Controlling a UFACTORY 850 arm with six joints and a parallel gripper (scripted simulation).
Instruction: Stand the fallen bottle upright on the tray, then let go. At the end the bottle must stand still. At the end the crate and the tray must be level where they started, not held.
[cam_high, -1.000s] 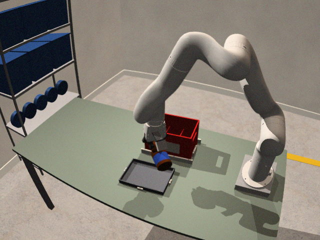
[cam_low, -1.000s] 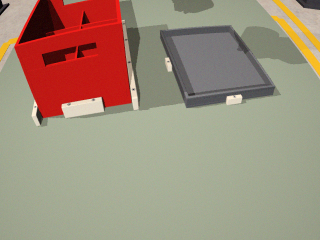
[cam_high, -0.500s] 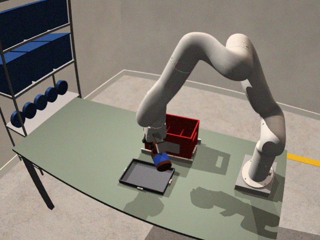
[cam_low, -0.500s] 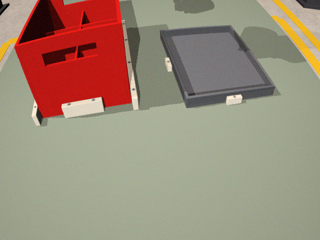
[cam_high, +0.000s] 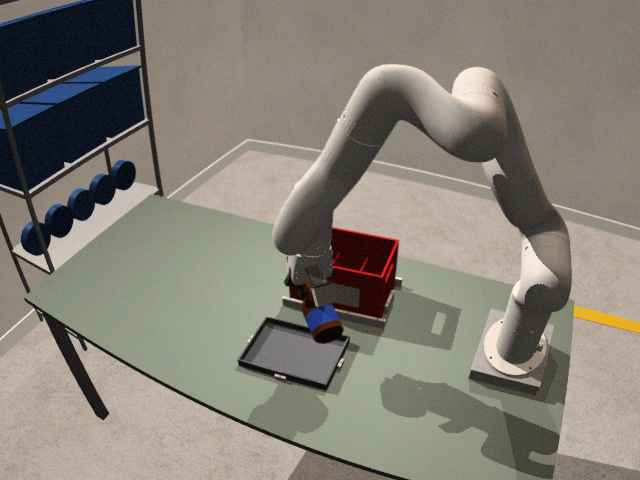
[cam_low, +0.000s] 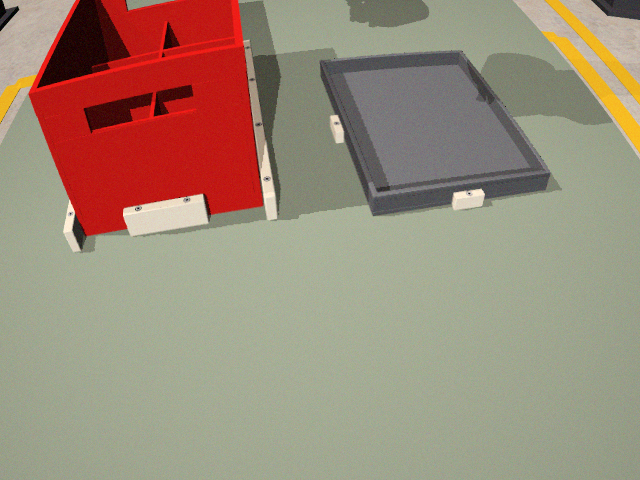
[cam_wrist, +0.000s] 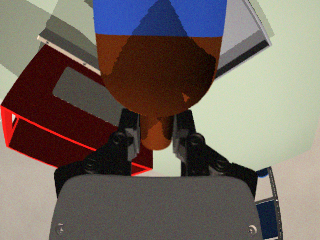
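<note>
Now: hand 4 cm past the bottle, 4 cm to the right of it and 2 cm above it. Round my hand: grey tray (3 cm ahead, 5 cm to the left, 19 cm below); red crate (2 cm ahead, 24 cm to the right, 12 cm below).
</note>
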